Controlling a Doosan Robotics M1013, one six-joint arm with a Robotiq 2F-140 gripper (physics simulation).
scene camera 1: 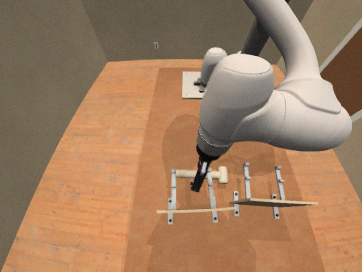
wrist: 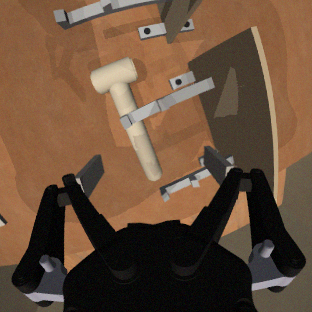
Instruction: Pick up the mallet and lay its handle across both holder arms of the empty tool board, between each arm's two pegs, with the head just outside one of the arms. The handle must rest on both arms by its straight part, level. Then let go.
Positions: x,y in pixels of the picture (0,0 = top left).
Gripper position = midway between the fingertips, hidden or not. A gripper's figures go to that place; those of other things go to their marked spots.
Labels:
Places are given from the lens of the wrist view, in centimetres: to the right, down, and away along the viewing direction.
gripper (wrist: 152,159): 0, 1, 20
cream mallet (wrist: 115,76): -7, -13, 23
tool board (wrist: 231,79): 10, -10, 17
The marked spots on the tool board and the cream mallet are 18 cm apart.

